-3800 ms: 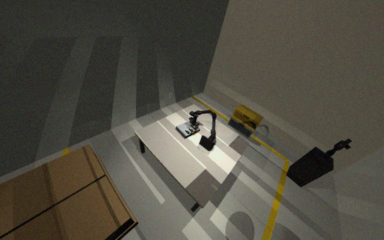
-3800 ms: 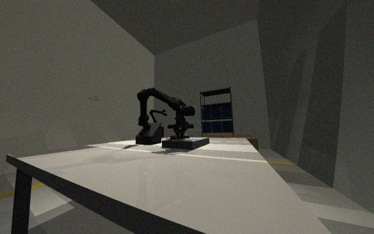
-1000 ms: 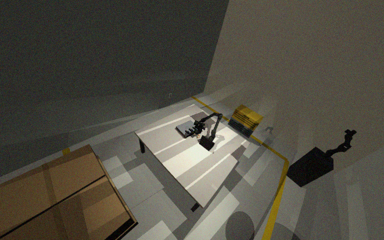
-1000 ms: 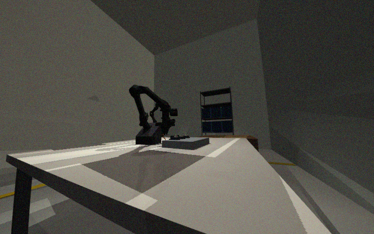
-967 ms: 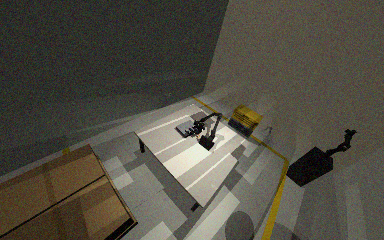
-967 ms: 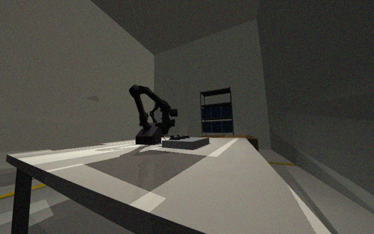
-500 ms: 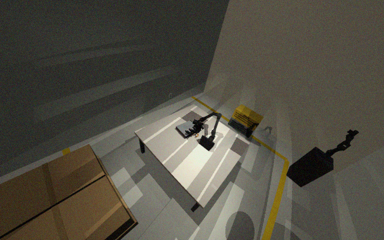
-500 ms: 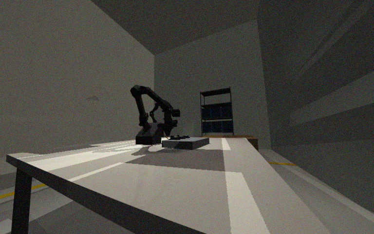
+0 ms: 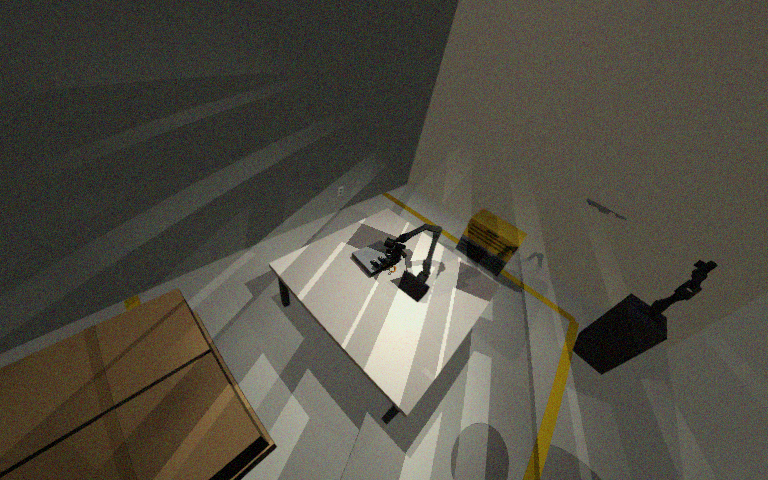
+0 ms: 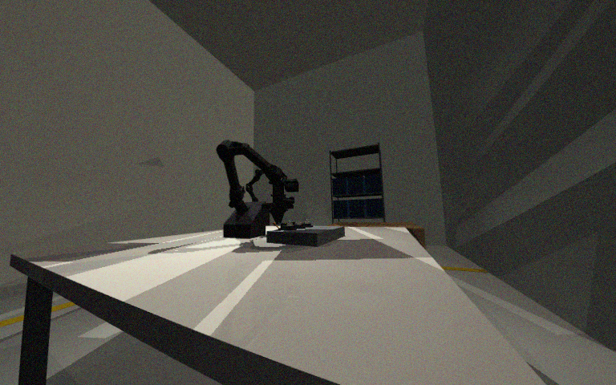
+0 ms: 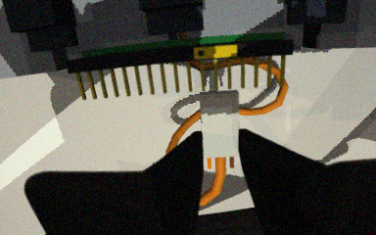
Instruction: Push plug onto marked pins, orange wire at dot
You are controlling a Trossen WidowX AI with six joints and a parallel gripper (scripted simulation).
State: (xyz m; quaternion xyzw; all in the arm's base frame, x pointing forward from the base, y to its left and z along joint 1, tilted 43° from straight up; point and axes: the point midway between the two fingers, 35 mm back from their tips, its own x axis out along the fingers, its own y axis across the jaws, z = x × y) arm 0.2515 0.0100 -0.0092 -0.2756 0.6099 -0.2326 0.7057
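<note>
Now: the yellow band 4 cm ahead of my gripper tip. The rest, counted from my gripper tip: printed holder (20 cm ahead, 2 cm to the left, 5 cm below); then black pin header (4 cm ahead, 2 cm to the left, 1 cm below); then servo (9 cm ahead, 2 cm to the left, 2 cm below).
</note>
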